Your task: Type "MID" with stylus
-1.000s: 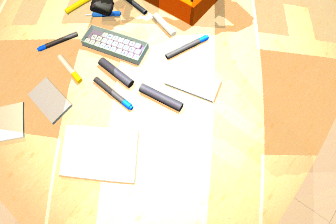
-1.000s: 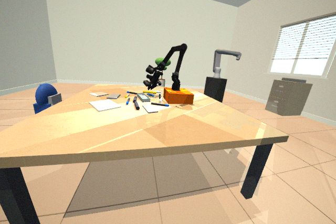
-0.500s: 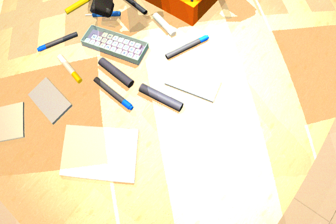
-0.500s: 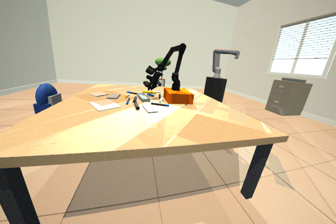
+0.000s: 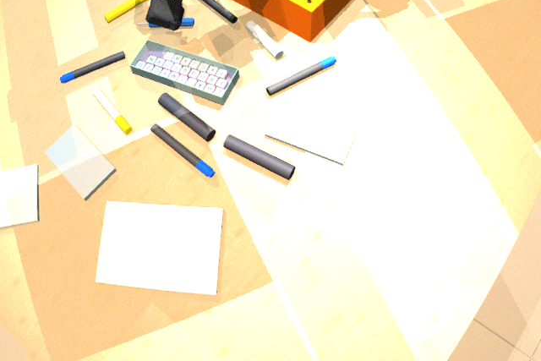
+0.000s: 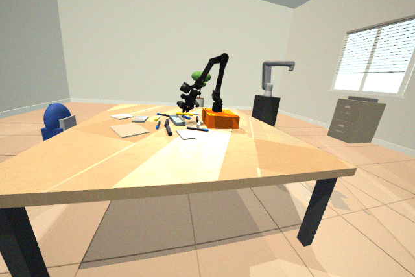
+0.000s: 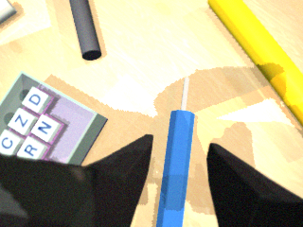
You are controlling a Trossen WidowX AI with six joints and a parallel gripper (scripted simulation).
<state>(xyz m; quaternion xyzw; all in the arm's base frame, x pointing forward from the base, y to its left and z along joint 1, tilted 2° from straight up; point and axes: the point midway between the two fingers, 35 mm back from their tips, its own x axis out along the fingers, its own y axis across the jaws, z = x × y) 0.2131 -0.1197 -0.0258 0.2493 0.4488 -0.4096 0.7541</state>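
The blue stylus is 1 cm to the right of my gripper tip and 4 cm below it. From my gripper tip the other things lie so: yellow pen: 2 cm behind, 10 cm to the right, 3 cm below; then yellow-tipped pen: 20 cm ahead, 7 cm to the left, 4 cm below.
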